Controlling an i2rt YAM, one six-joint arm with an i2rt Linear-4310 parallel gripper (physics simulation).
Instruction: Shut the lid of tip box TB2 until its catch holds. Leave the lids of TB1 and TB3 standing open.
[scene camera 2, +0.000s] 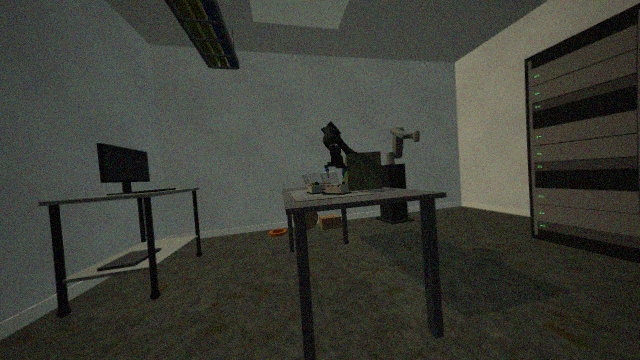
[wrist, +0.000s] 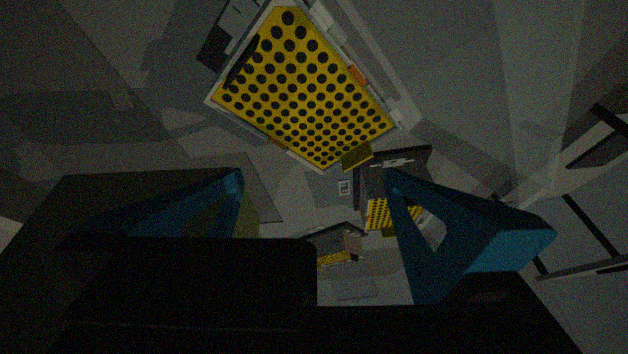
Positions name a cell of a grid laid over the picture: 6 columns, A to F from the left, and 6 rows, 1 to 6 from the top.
I see my gripper (wrist: C3) and a pale mat (wrist: B1).
